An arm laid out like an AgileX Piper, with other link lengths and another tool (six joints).
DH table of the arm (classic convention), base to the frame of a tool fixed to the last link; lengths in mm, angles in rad. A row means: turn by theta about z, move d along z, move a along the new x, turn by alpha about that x. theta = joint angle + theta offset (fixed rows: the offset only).
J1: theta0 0; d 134.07; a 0; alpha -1.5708
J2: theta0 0.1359; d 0; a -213.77; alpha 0
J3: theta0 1.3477; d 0; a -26.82; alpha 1.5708
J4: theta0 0; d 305.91; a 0; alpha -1.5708
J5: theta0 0; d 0; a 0; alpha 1.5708
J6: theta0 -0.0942; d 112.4; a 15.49; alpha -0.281
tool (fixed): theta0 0; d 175.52; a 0; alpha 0
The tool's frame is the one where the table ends.
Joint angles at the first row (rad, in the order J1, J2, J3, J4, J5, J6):
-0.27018 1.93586 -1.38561 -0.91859 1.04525 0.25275
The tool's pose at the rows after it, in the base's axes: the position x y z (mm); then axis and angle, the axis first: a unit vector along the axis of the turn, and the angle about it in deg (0 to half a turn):
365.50, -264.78, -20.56, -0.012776, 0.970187, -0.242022, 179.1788
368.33, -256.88, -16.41, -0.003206, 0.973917, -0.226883, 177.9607
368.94, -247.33, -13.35, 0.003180, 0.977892, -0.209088, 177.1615
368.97, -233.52, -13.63, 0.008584, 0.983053, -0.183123, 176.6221
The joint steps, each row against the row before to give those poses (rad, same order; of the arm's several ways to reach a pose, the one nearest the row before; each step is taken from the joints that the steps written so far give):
0.00000 -0.00890 -0.00979 0.04673 0.00403 -0.02748
0.00000 -0.01940 -0.00610 0.04482 0.00404 -0.01126
0.00000 -0.02235 0.00016 0.04961 0.00575 -0.01974
0.00000 -0.01835 -0.00001 0.06678 0.00656 -0.02832

